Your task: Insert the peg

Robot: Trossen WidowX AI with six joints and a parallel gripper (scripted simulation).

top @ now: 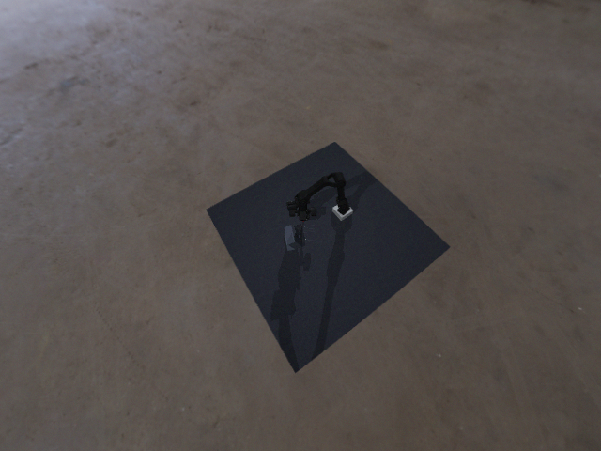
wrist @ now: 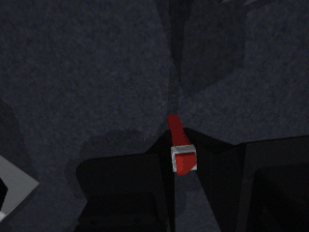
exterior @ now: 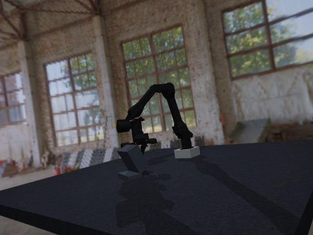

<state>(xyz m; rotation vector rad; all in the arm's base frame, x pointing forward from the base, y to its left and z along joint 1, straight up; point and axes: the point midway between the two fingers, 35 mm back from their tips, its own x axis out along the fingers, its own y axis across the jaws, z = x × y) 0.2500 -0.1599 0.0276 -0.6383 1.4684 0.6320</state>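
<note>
Now: gripper tip 16 cm short of the sloped panel, 7 cm to the right of it and 4 cm below it. Also, from my gripper tip: red peg (2 cm above).
</note>
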